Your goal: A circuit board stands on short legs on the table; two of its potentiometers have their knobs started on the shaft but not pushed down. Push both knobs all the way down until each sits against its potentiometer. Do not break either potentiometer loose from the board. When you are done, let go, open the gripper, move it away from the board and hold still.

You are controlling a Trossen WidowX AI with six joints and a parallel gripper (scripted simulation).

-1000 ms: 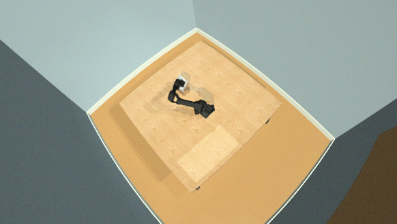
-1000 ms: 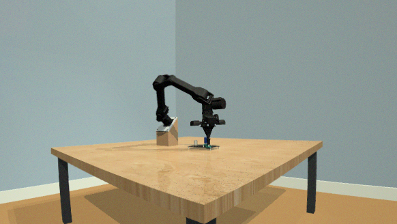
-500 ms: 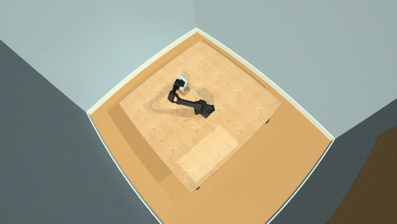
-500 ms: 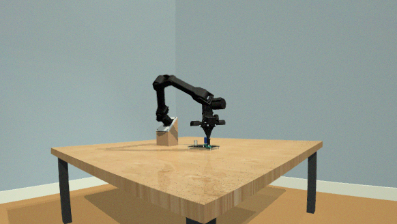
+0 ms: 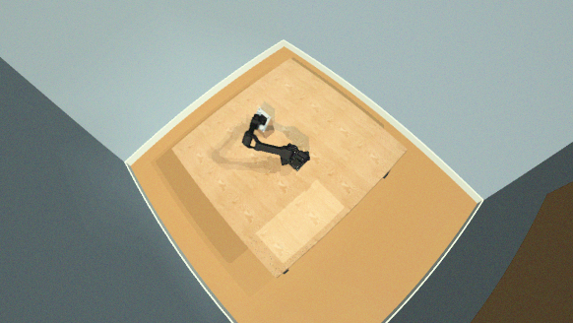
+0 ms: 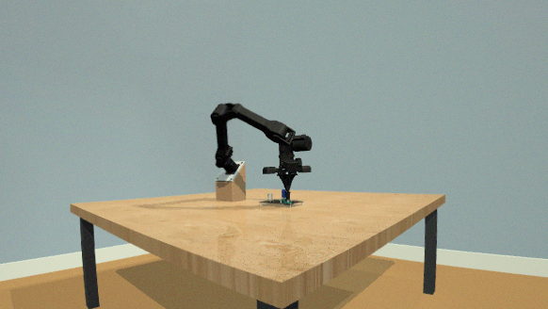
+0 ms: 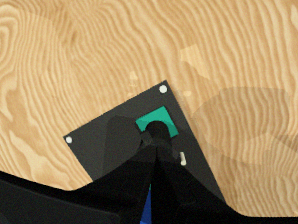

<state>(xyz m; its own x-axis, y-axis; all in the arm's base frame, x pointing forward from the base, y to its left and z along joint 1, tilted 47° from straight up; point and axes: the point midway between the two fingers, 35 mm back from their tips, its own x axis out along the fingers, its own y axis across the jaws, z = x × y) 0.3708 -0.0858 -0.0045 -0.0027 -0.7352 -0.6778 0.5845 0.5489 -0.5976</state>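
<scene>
The black knob lies 10 mm below my gripper tip. Also, from my gripper tip: green potentiometer 20 mm below; then blue knob 40 mm behind, 30 mm to the left, 10 mm below.
</scene>
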